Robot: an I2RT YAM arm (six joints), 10 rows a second.
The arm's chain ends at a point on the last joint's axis. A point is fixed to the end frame.
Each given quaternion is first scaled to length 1.
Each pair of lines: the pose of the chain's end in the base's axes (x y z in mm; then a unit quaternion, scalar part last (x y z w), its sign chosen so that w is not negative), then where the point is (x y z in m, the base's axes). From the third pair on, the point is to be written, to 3 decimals.
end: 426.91 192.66 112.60 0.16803 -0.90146 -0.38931 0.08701
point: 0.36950 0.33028 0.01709
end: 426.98 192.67 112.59 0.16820 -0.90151 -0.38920 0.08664
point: 0.36965 0.33028 0.01702
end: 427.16 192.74 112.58 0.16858 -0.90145 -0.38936 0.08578
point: 0.370 0.330 0.017
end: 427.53 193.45 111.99 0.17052 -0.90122 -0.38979 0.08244
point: 0.371 0.331 0.016
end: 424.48 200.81 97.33 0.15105 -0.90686 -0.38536 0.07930
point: 0.373 0.339 0.000
